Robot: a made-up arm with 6 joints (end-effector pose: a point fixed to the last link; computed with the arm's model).
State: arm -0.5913 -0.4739 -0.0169 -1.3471 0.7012 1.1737
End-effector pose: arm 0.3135 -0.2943 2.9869 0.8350 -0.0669 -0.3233 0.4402
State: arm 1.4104 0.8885 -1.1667 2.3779 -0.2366 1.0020
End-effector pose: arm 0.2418 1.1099 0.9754 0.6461 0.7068 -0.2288 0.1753
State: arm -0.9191 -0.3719 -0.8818 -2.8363 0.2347 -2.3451
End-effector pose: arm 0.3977 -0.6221 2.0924 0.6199 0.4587 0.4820 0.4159
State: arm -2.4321 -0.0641 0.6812 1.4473 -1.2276 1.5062
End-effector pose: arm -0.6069 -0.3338 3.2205 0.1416 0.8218 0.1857 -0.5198
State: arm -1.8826 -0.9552 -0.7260 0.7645 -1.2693 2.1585
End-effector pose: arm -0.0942 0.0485 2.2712 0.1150 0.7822 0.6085 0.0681
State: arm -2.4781 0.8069 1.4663 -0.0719 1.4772 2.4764
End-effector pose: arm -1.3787 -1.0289 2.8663 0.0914 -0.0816 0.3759 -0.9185
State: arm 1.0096 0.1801 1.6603 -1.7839 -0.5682 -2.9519
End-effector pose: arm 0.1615 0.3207 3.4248 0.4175 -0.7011 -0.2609 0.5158
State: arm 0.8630 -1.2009 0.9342 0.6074 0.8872 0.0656
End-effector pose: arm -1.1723 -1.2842 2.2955 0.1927 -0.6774 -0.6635 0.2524
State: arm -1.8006 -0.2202 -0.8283 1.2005 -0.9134 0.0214
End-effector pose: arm -0.3013 -0.7603 2.0706 0.5348 0.7966 0.2119 -0.1861
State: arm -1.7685 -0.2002 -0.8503 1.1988 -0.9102 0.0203
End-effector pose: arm -0.2783 -0.7798 2.0412 0.5236 0.8042 0.2253 -0.1684
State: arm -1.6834 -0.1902 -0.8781 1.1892 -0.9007 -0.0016
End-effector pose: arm -0.2087 -0.7981 2.0115 0.5258 0.8012 0.2498 -0.1386
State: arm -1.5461 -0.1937 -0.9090 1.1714 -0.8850 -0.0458
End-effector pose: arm -0.0943 -0.8018 1.9858 0.5417 0.7856 0.2829 -0.0971
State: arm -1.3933 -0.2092 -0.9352 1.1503 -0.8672 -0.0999
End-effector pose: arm 0.0287 -0.7807 1.9697 0.5644 0.7616 0.3142 -0.0522
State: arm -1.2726 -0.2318 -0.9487 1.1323 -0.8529 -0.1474
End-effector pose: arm 0.1187 -0.7461 1.9674 0.5876 0.7374 0.3329 -0.0162
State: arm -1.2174 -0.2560 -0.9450 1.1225 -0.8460 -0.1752
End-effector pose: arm 0.1551 -0.7200 1.9803 0.6083 0.7195 0.3351 0.0000
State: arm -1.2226 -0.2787 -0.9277 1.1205 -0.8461 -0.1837
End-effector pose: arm 0.1474 -0.7090 2.0044 0.6264 0.7087 0.3246 -0.0036
